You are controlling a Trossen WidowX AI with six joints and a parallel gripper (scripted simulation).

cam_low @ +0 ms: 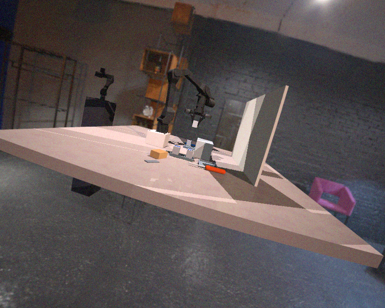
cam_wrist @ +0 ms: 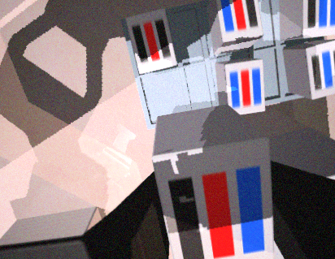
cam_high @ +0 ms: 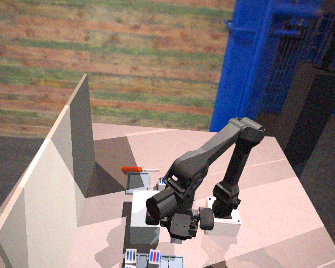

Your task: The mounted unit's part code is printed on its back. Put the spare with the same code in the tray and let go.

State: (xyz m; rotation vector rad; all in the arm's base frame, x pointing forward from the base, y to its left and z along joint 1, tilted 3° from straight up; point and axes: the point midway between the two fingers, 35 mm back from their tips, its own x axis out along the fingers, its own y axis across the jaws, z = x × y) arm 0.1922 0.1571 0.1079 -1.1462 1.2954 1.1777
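Now: the tray 14 cm ahead of my gripper tip, 36 cm to the right of it and 16 cm below it. Also, from my gripper tip: tan block 10 cm behind, 45 cm to the right, 15 cm below; mounted unit 9 cm ahead, 14 cm to the right, 12 cm below; grey wall panel 35 cm ahead, 14 cm to the right, 6 cm above.
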